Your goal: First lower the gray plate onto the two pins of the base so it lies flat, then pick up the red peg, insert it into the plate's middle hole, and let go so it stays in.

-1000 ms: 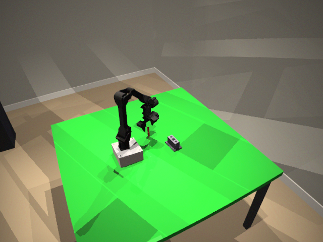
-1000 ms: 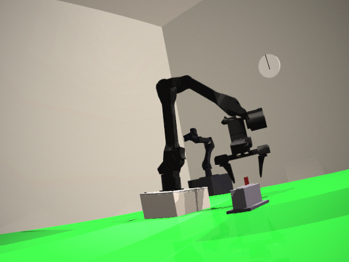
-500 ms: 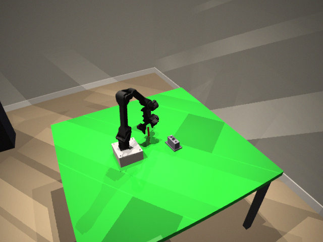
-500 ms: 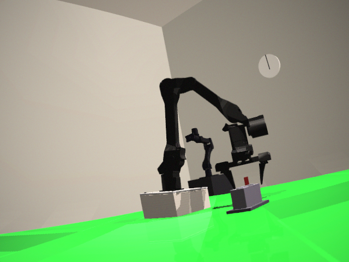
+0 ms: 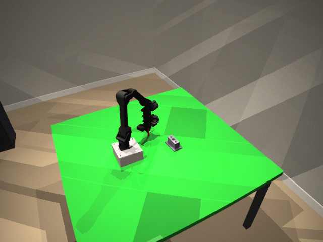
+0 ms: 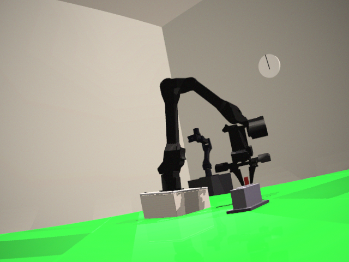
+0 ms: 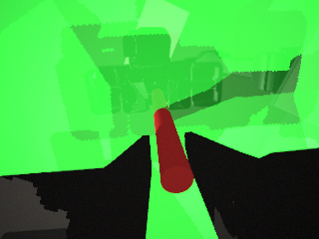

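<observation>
Now: the gray plate 18 cm to the right of my gripper tip and 12 cm ahead of it. Also, from my gripper tip: base 18 cm to the right, 12 cm ahead, 3 cm below; then red peg right at my gripper tip.
</observation>
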